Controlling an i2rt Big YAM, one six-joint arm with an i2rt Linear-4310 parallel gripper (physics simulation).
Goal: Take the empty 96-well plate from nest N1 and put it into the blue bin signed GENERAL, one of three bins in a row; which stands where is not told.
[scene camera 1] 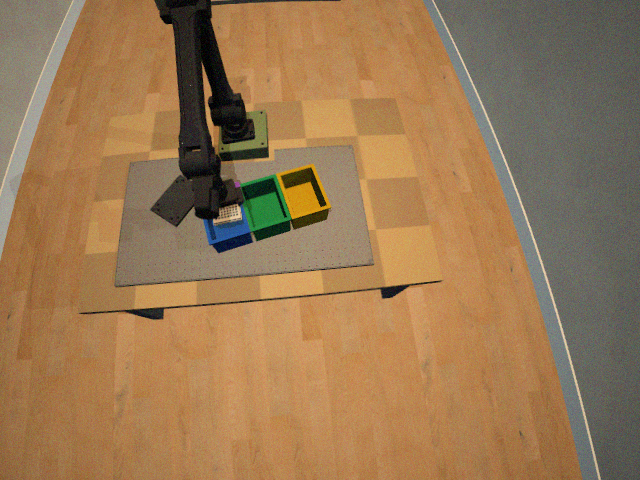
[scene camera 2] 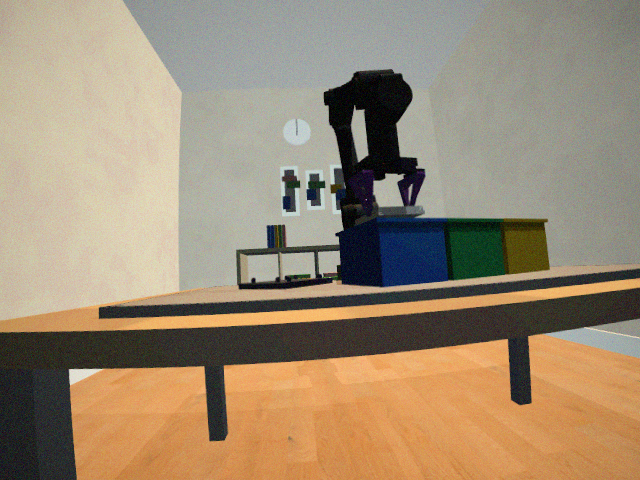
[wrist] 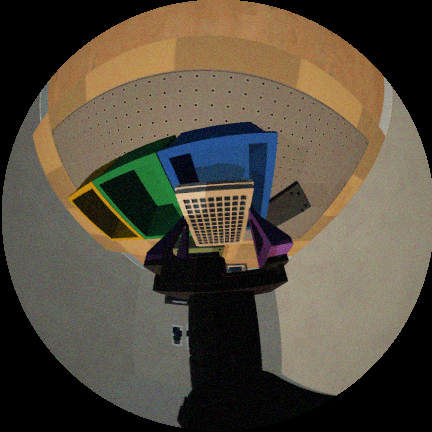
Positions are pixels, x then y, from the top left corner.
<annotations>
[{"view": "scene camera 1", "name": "dark nest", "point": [178,199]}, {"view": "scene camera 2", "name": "gripper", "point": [390,215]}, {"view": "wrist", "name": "gripper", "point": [216,213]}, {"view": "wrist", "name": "pale 96-well plate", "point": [216,212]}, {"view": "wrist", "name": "dark nest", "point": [282,206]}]
</annotations>
